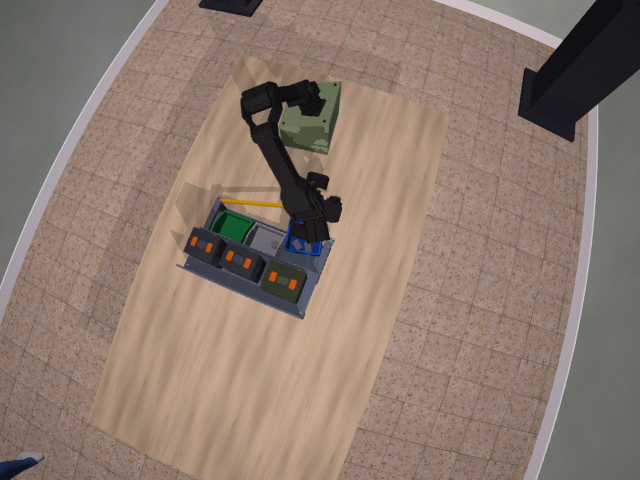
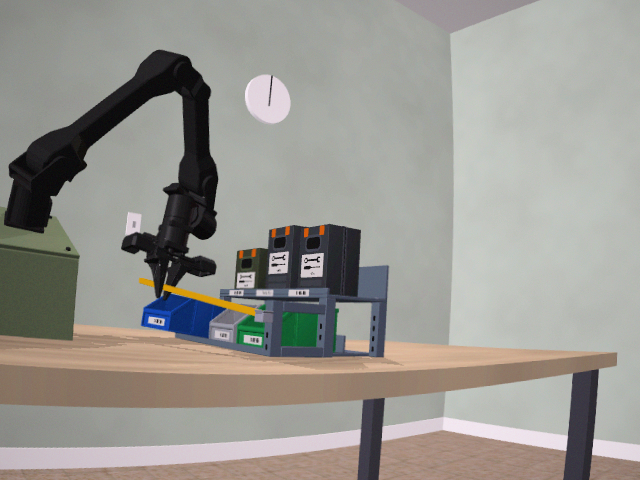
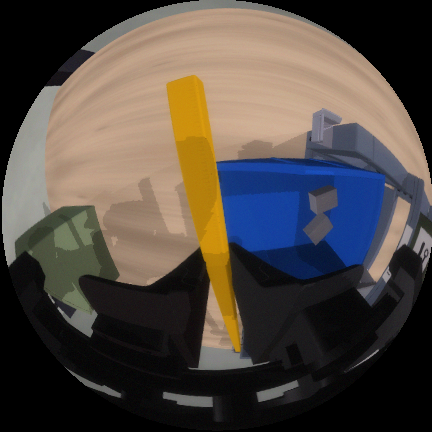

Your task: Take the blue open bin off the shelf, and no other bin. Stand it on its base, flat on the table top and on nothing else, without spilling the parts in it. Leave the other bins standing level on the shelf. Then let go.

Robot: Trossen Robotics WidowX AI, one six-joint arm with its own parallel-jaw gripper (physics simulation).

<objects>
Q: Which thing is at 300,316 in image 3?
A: My gripper.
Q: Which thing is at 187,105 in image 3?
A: A yellow bar.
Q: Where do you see a blue open bin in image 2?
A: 178,314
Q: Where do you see a blue open bin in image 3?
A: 265,203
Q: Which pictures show the green bin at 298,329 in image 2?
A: Image 1 and image 2 only.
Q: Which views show my gripper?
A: Image 1, image 2 and image 3: all of them.
</objects>
